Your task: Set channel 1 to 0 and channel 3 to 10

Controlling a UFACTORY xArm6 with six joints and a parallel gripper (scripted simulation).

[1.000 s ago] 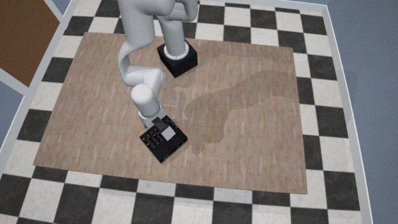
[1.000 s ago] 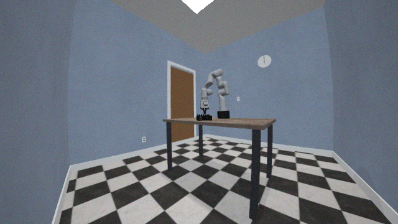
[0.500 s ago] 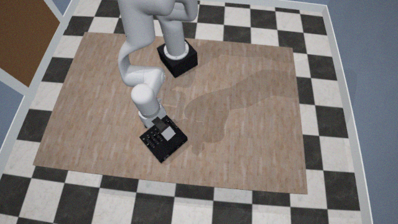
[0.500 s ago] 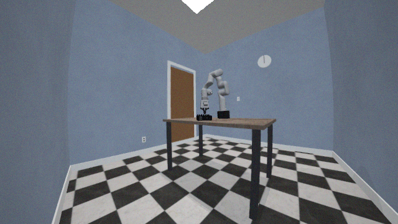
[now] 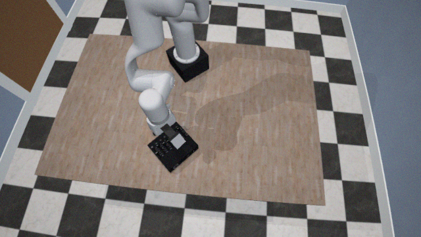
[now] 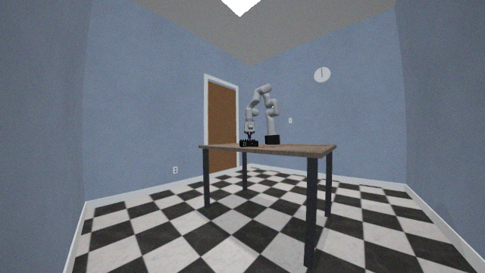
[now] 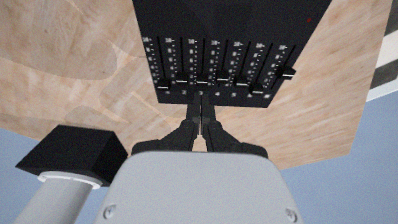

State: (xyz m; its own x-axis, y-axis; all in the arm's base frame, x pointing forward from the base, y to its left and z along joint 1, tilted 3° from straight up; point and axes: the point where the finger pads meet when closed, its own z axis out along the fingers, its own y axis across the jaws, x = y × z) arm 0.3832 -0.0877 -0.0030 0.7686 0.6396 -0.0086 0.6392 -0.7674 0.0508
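My gripper is now 30 mm above the channel 3 cap, 20 mm to the right of it and 20 mm short of it. Round my hand: channel 1 fader cap: 50 mm to the left, 30 mm below, 10 mm behind; channel 2 cap: 30 mm to the left, 30 mm below, 10 mm ahead.
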